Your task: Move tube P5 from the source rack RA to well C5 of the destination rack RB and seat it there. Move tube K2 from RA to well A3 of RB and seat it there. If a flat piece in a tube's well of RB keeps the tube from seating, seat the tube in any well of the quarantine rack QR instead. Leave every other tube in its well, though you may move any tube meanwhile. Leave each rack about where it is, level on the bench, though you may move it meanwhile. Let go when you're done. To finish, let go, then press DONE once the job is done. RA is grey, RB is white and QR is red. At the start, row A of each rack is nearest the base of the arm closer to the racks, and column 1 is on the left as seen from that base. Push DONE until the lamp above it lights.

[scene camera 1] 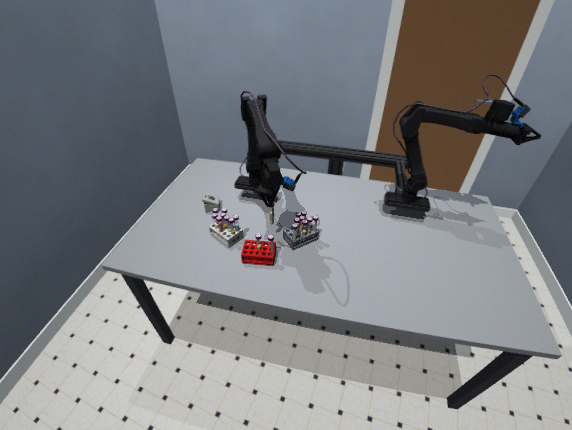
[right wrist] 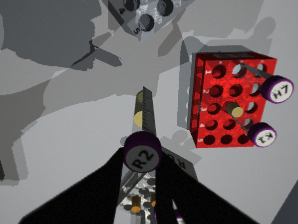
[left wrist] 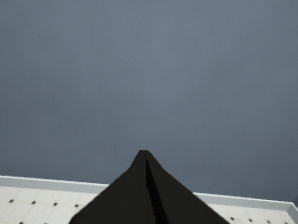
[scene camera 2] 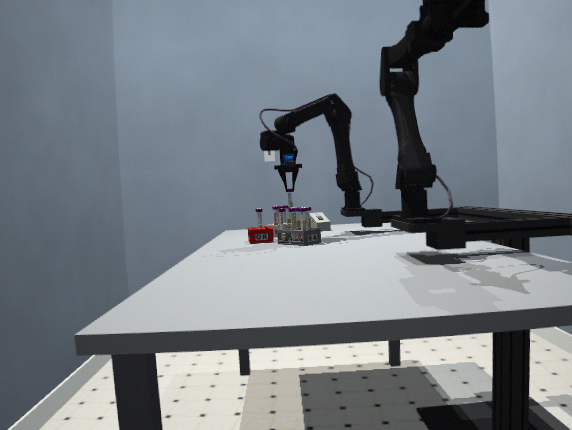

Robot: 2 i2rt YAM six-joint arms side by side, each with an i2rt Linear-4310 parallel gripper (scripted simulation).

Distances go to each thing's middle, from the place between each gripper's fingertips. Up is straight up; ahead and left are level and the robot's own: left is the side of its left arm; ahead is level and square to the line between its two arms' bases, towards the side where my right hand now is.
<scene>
I see my right gripper 12 cm short of the red rack QR (right wrist: 207,107), 2 cm to the left of it and 16 cm above it.
Right now my left hand is 1030 mm to the left of the red rack QR, 460 mm above it and 360 mm short of it.
</scene>
